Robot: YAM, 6 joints.
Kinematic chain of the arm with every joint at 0, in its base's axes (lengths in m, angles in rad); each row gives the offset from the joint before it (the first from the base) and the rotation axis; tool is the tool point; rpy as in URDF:
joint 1: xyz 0 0 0.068 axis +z
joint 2: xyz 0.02 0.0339 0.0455 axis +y
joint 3: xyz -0.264 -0.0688 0 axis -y
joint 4: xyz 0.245 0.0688 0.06 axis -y
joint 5: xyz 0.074 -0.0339 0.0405 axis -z
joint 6: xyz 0.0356 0 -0.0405 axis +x
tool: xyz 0 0 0 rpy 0 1.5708 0
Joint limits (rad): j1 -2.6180..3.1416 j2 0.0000..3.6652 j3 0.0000..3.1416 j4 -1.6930..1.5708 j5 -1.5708..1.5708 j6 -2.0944..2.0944
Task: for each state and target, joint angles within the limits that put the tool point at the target. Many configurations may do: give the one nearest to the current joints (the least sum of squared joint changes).
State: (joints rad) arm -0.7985 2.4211 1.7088 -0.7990 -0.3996 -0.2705
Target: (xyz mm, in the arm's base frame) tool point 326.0 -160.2 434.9
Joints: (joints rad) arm -0.4994 1.7002 1.9566 -0.8643 -0.4499 -0.2705
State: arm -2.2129 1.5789 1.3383 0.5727 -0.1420 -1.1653
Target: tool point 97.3 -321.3 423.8
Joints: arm -1.3023 1.4270 1.2277 0.5642 -0.2438 -1.1653
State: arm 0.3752 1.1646 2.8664 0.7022 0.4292 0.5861
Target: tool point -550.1 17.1 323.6
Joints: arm -0.0546 0.5430 3.1018 0.6860 0.3714 0.5861
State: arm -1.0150 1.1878 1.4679 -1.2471 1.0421 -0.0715
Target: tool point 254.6 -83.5 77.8
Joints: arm -0.2136 2.0749 1.0081 -1.0717 0.8890 -0.0715
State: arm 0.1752 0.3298 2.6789 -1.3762 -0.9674 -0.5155
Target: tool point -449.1 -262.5 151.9
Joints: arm 0.5859 0.0000 3.1051 -1.2276 -0.9810 -0.5155
